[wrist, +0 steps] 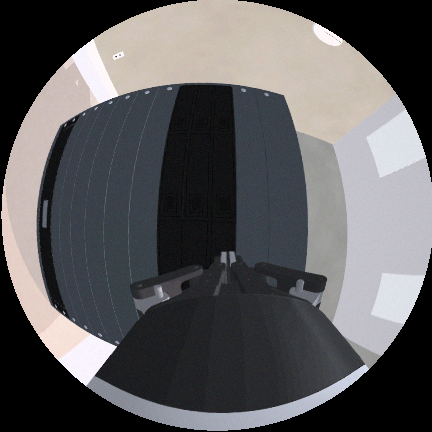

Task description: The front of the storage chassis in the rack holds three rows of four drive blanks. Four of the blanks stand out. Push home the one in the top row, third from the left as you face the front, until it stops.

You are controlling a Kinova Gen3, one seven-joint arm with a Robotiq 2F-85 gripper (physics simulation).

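Places are measured from the arm's base along level axes (x left, y back, z up), in metres.
Where they show: gripper, between the fingertips: [227,259].
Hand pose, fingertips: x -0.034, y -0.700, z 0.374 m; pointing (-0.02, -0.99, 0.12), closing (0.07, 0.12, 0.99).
Observation:
Each offset is from my fingertips to the centre of the thing. "spot": to the spot under its first point.
The storage chassis @[spot: dx +0.103, dy -0.016, dz -0.066 m] [171,165] is the black band in the rack. The view lies on its side, with up to the right, so its rows run as three columns. The top row is the right-hand one; its first blank @[dx +0.198, dy -0.091, dz -0.007 m] [222,107] and second blank @[dx +0.089, dy -0.075, dz -0.007 m] [223,170] show above the third blank @[dx -0.020, dy -0.059, dz -0.007 m] [223,235], partly covered by my fingers. The fourth is hidden. My gripper [227,259] is shut and empty, its tips in front of the third blank's area. Whether they touch it, and how far any blank stands out, I cannot tell in the dark.
Blue-grey filler panels [252,175] of the rack @[dx +0.021, dy -0.161, dz -0.176 m] [287,175] lie on both sides of the chassis, with pale screws along the edge. A dark unit [56,170] with a light label sits at the far left. A beige wall [215,45] shows beyond the rack.

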